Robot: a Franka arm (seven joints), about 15 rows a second.
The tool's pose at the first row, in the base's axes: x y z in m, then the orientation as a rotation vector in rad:
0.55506 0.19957 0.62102 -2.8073 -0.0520 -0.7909
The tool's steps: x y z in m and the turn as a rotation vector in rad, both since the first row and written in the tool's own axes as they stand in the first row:
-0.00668 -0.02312 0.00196 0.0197 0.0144 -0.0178
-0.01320 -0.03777 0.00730 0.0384 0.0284 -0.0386
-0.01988 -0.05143 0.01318 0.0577 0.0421 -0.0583
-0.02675 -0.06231 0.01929 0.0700 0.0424 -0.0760
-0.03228 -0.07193 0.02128 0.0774 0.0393 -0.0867
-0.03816 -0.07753 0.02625 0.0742 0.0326 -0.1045
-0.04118 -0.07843 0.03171 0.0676 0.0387 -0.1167
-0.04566 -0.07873 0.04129 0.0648 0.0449 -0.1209
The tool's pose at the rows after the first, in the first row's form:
0.54818 0.22271 0.62066 -2.7861 -0.0821 -0.8101
0.54396 0.23835 0.61584 -2.7662 -0.1158 -0.8294
0.53997 0.25315 0.61029 -2.7451 -0.1479 -0.8475
0.53620 0.26530 0.60388 -2.7359 -0.1769 -0.8484
0.53159 0.27527 0.60133 -2.7316 -0.1948 -0.8444
0.52858 0.28199 0.59530 -2.7396 -0.2197 -0.8398
0.52871 0.28417 0.58938 -2.7447 -0.2337 -0.8525
0.52975 0.28673 0.57917 -2.7451 -0.2376 -0.8626

